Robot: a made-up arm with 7 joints.
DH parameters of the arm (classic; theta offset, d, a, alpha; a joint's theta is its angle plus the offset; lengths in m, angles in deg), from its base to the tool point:
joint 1: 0 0.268 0 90
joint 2: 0 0.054 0 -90
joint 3: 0 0.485 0.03 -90
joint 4: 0 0.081 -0.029 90
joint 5: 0 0.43 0 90
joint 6: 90 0.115 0.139 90
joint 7: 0 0.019 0 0
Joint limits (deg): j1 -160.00..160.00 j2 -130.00..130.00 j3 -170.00..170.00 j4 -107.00..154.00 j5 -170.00..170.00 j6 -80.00..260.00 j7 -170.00..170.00
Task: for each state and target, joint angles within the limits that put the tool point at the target. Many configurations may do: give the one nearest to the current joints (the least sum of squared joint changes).
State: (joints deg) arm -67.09 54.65 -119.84 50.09 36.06 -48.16 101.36
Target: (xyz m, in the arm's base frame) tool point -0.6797 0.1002 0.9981
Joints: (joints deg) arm -48.52 31.60 -108.14 28.67 42.38 -34.29 101.36
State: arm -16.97 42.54 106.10 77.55 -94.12 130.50 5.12
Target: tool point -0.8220 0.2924 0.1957
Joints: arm -11.89 72.43 116.67 60.29 -91.00 113.33 5.12
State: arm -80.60 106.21 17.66 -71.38 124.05 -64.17 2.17
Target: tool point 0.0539 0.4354 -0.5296
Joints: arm -87.83 124.63 17.49 -51.28 119.07 -51.09 2.17
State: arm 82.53 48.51 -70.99 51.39 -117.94 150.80 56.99
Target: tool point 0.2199 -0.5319 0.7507
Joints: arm 79.54 68.84 -76.65 77.39 -128.74 157.25 56.99
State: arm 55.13 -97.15 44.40 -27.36 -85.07 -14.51 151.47
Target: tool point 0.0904 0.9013 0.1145
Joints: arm 99.12 -128.22 24.29 -44.10 -88.75 -21.09 151.47
